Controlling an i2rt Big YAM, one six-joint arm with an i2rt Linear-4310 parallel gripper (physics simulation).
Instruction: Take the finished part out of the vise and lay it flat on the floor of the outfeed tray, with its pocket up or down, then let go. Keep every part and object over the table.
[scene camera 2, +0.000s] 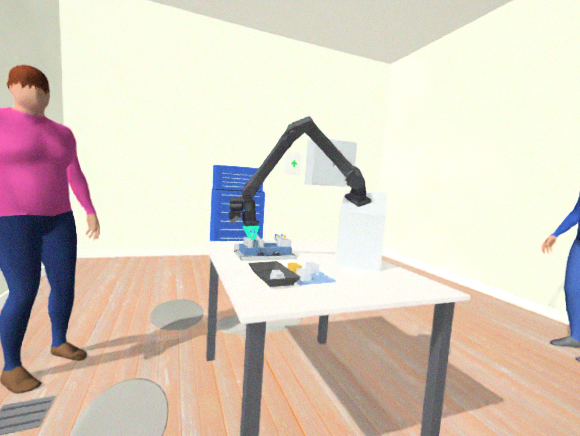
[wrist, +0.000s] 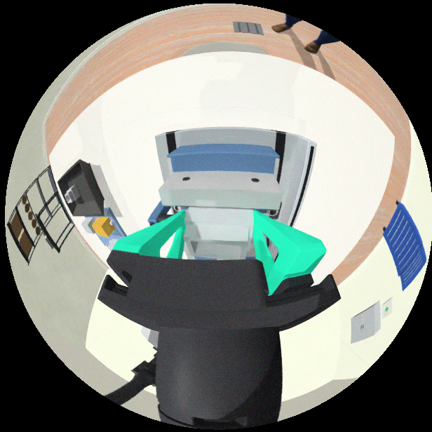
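Where they show: gripper, fingertip midpoint: (scene camera 2: 251, 239); arm's base at its link origin: (scene camera 2: 357, 199).
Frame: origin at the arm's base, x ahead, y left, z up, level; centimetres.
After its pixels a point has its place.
Note:
The finished part (wrist: 220, 227), a light grey block, is at the near side of the vise's grey jaw. The vise (scene camera 2: 267, 249) {y -13.9, x 43.0, z -28.5 cm} (wrist: 222, 159) has a blue body and stands on a grey base. My gripper (scene camera 2: 252, 238) {y -19.6, x 50.1, z -24.4 cm} (wrist: 218, 215) points down at the vise; its green fingers are shut on the part, one against each side. The part's lower portion and its contact with the vise are partly hidden by the gripper. The black outfeed tray (scene camera 2: 263, 268) {y 8.6, x 52.4, z -31.6 cm} (wrist: 90, 184) lies apart from the vise, with a small light grey piece (scene camera 2: 276, 274) {y 25.7, x 52.9, z -29.0 cm} (wrist: 71, 194) in it.
An orange block (scene camera 2: 294, 267) {y 16.5, x 41.2, z -29.5 cm} (wrist: 104, 226) and pale blocks (scene camera 2: 311, 268) {y 15.7, x 32.5, z -30.6 cm} are beside the tray, by a blue mat (scene camera 2: 324, 279) {y 25.0, x 31.1, z -32.7 cm}. A white pedestal (scene camera 2: 361, 240) {y 11.0, x 3.5, z -19.3 cm} carries the arm. A person (scene camera 2: 37, 165) stands off the table's left side.

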